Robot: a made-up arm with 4 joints. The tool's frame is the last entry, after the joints.
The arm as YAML. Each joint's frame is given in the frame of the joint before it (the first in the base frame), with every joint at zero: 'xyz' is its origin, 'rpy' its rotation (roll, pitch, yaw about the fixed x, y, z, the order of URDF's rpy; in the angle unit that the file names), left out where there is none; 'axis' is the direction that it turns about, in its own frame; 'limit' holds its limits. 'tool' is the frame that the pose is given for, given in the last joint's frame.
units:
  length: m
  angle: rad
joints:
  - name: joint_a
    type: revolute
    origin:
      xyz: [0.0, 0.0, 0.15]
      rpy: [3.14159, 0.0, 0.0]
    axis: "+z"
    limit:
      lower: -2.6
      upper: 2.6
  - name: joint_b
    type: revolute
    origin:
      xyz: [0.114, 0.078, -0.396]
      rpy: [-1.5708, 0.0, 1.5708]
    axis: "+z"
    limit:
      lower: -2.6
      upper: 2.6
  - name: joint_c
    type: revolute
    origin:
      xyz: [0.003, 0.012, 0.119]
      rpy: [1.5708, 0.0, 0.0]
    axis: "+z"
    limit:
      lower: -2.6
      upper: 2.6
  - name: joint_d
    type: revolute
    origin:
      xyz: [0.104, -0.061, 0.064]
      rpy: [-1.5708, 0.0, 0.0]
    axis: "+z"
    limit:
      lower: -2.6
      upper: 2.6
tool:
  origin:
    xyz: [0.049, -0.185, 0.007]
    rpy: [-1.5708, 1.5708, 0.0]
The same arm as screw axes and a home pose.
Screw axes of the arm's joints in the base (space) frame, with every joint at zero. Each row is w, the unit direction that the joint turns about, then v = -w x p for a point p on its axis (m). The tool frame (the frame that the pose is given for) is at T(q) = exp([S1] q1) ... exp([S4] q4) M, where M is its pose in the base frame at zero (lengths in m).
S1: w 0 0 -1 v 0.0000 0.0000 0.0000
S2: w -1 0 0 v 0.0000 -0.5460 -0.0780
S3: w 0 0 -1 v 0.0810 -0.0050 0.0000
S4: w -1 0 0 v 0.0000 -0.4940 -0.1850
M =
1 0 0.000004 0.0490
0 1 0.000006 -0.2340
-0.000004 -0.000006 1 0.3090
0 0 0 1
Joint limits (rad, base to tool): -2.6000..2.6000 -2.6000..2.6000 -2.6000..2.6000 -2.6000..2.6000

